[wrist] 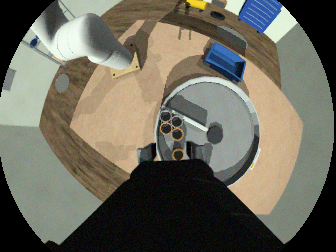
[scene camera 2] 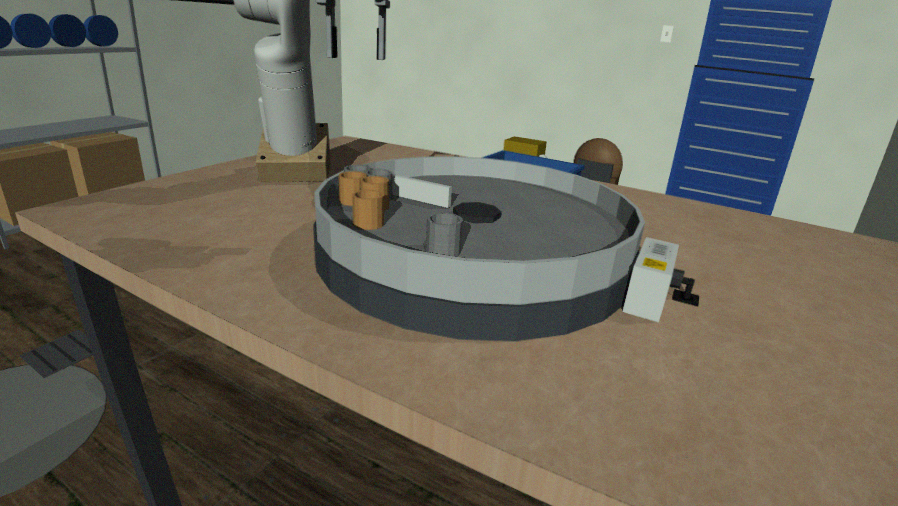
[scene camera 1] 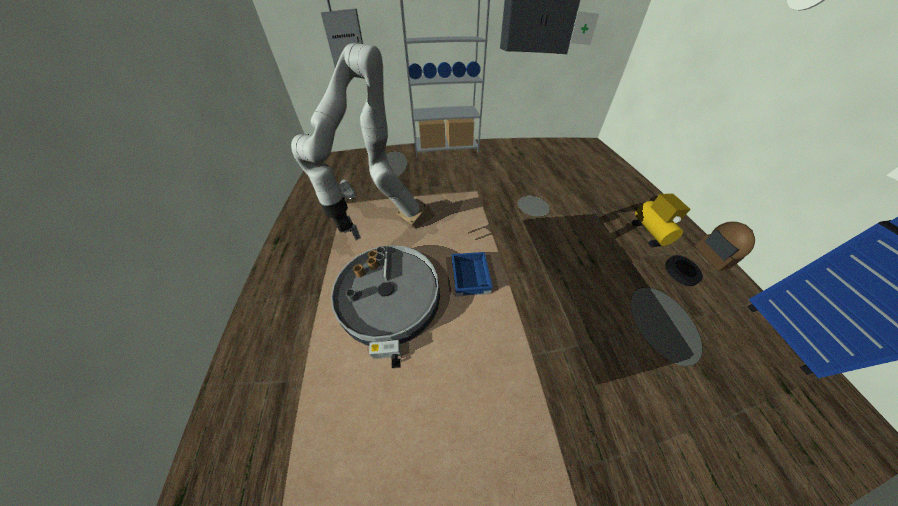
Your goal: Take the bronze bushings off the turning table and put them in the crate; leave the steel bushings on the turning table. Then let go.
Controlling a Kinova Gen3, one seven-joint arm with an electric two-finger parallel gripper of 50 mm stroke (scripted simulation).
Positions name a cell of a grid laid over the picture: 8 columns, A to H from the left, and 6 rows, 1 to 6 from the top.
Note:
In view: the gripper (wrist: E4), a grey turning table (scene camera 2: E3) and a blue crate (scene camera 1: E4).
The grey turning table also shows in the wrist view (wrist: F4). The blue crate shows as well in the wrist view (wrist: F2) and in scene camera 2 (scene camera 2: F2).

